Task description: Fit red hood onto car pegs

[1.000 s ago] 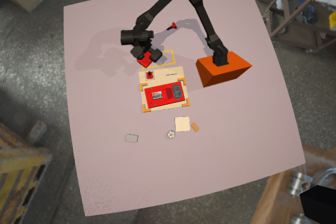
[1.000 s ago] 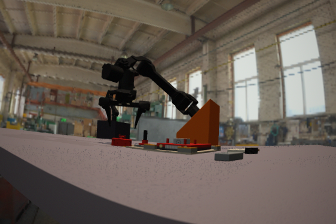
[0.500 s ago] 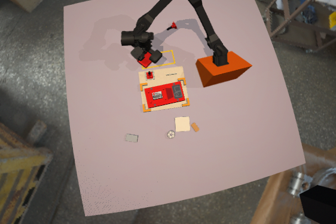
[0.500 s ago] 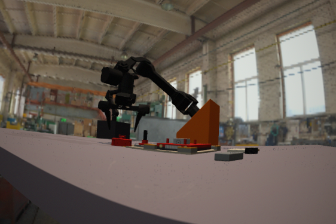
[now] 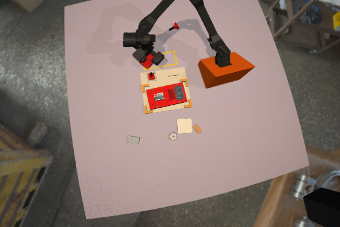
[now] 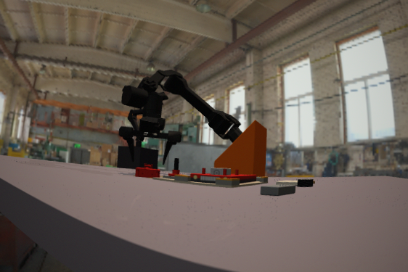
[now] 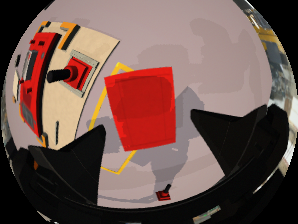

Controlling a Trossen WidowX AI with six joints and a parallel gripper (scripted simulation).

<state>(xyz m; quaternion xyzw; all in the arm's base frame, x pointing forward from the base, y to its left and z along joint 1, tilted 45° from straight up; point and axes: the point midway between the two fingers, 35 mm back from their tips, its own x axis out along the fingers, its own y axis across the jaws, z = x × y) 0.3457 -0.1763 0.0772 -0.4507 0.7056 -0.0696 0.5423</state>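
My gripper tip is now 30 mm above the red hood. From my gripper tip the other things lie so: grey engine block 240 mm to the left, 20 mm below; then beige square tile 90 mm behind, 410 mm to the left, 40 mm below.
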